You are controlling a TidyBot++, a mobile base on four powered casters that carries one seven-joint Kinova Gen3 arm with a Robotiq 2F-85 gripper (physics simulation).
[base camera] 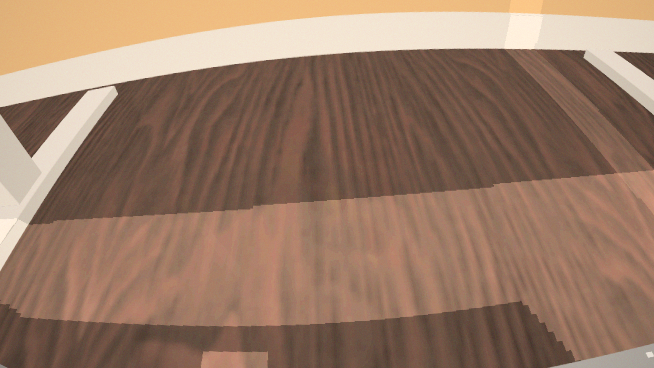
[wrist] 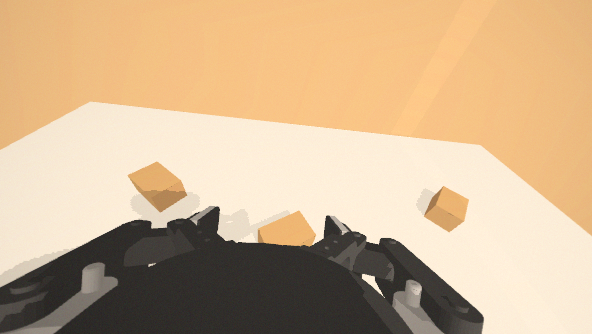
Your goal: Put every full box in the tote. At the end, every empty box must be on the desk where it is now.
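Three closed orange-tan boxes sit on the white desk (wrist: 310, 145) in the wrist view. One box (wrist: 157, 182) is at the left, a second box (wrist: 287, 230) is in the middle, and a third box (wrist: 447, 209) is at the right. My gripper (wrist: 272, 222) is open and empty, above the desk. The middle box shows between its fingertips in the picture, with its lower part hidden behind the gripper body. From outside I cannot tell which boxes are full or empty. The tote does not show in either view.
In the base camera view, white desk legs (base camera: 75, 125) (base camera: 625, 80) stand at the left and right on the dark wood floor (base camera: 320, 130). A white skirting board (base camera: 310, 37) runs along the orange wall (base camera: 150, 20) (wrist: 250, 55) behind.
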